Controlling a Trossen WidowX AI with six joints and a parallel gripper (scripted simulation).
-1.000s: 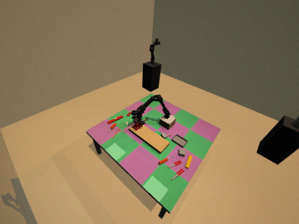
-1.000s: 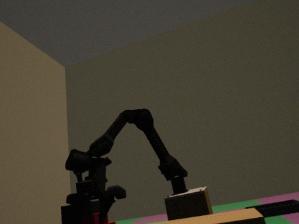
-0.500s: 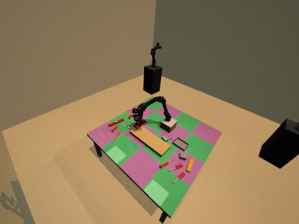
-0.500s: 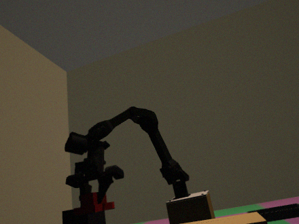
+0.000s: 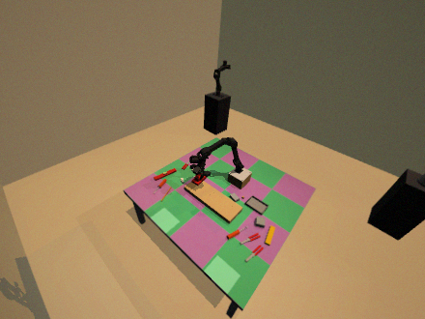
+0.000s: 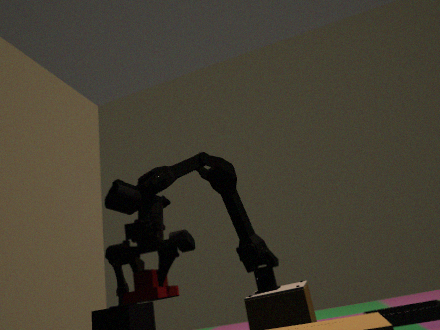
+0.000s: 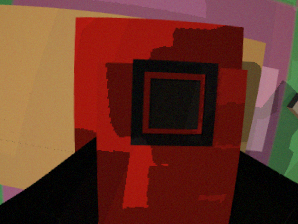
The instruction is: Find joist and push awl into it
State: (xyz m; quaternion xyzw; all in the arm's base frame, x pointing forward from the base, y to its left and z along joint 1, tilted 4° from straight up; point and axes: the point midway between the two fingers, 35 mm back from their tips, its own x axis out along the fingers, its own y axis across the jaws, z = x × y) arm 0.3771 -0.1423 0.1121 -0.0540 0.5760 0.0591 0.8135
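Right now the grey tray is 26 cm behind my gripper tip, 47 cm to the left of it and 14 cm below it. The rest, counted from my gripper tip: orange pencil (23 cm ahead, 16 cm to the right, 16 cm below); then awl (19 cm behind, 8 cm to the right, 15 cm below); then stud finder (1 cm ahead, 2 cm above).
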